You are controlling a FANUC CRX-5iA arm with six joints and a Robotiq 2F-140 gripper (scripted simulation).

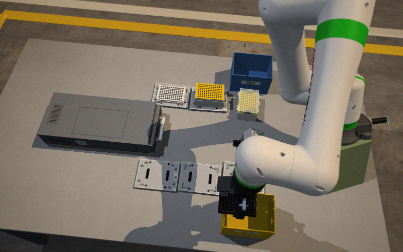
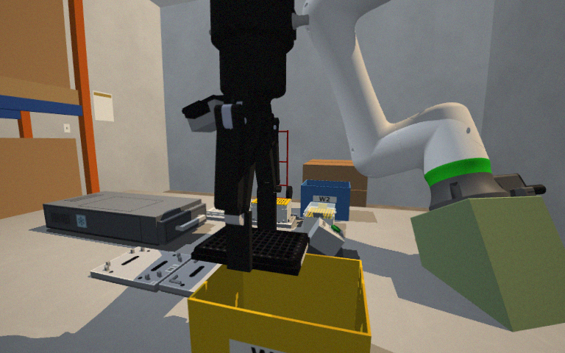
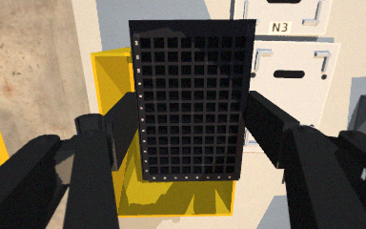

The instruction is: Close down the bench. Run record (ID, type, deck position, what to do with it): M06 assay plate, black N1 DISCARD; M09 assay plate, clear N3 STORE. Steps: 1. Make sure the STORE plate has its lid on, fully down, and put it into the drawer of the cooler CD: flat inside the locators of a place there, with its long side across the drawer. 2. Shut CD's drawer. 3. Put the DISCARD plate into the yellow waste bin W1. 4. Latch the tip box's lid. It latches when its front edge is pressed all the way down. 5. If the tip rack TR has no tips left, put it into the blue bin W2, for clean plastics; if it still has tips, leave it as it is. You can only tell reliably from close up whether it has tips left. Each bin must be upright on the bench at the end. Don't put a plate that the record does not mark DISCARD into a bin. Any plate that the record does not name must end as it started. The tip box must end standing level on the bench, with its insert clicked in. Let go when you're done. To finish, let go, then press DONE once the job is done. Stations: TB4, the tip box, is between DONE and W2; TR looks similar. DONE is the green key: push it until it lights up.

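The yellow bin W1 lies 4 cm behind my hand, 3 cm to the left of it and 13 cm below it. Round my hand: black assay plate 2 cm below; green DONE key 15 cm behind, 27 cm to the right, 10 cm below; tip rack TR 2 cm ahead, 52 cm to the right, 11 cm below.
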